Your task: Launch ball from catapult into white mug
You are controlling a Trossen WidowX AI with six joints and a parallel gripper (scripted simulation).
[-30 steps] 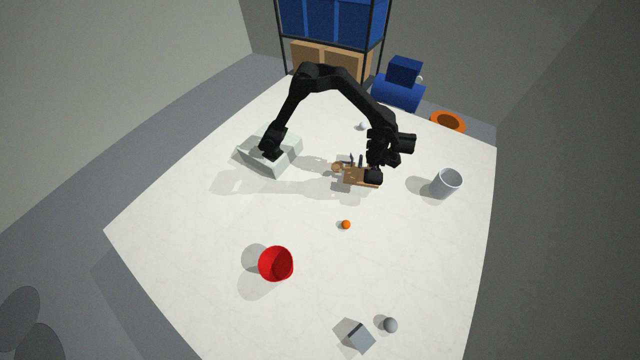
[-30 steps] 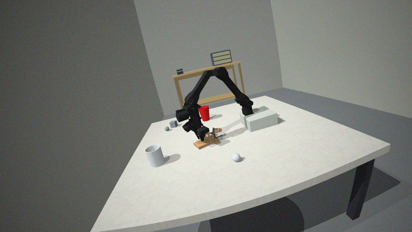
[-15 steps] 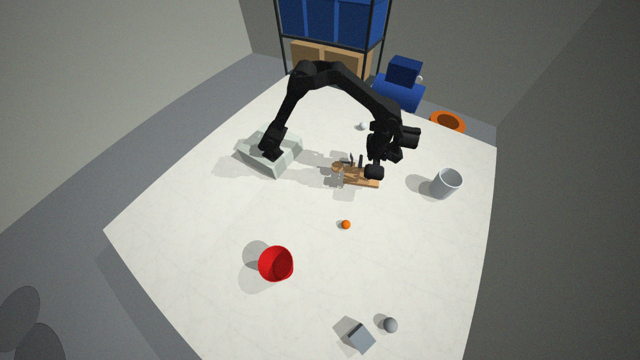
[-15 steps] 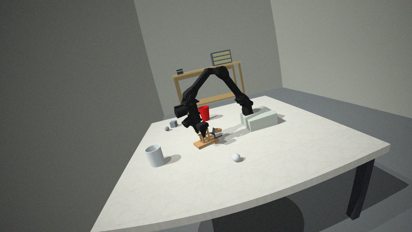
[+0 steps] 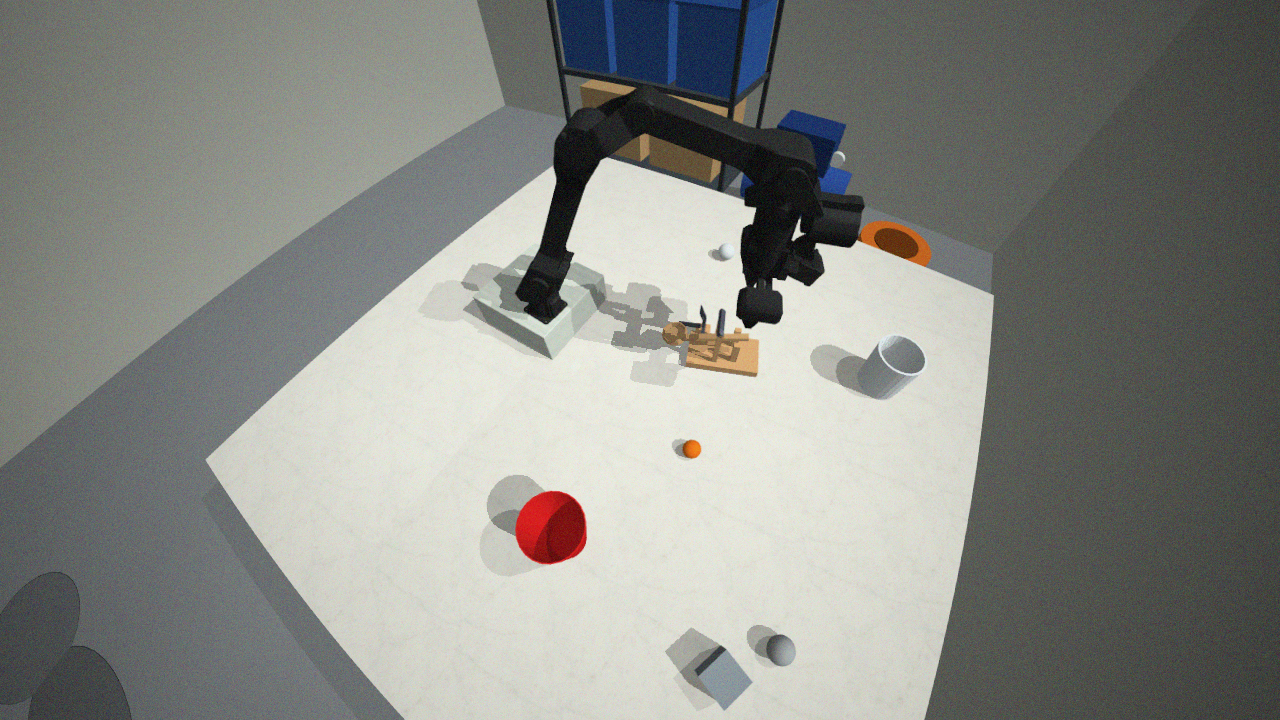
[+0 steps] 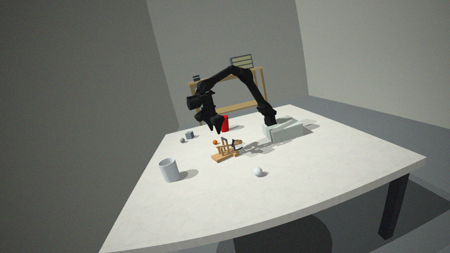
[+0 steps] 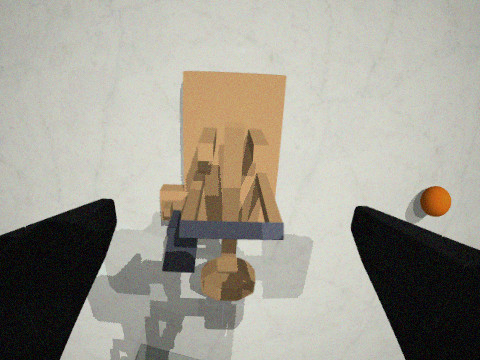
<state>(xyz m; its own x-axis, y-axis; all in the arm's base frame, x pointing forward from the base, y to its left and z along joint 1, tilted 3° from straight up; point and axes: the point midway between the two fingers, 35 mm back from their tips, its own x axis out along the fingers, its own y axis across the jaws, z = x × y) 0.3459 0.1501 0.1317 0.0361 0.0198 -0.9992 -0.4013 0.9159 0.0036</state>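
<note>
The orange ball is 22 cm to the right of my gripper tip, 14 cm below it and 3 cm ahead of it. Also, from my gripper tip: white mug 27 cm ahead, 13 cm below, 11 cm to the left; dark lever 10 cm below, 9 cm behind; catapult 10 cm below, 6 cm behind, 2 cm to the right.
</note>
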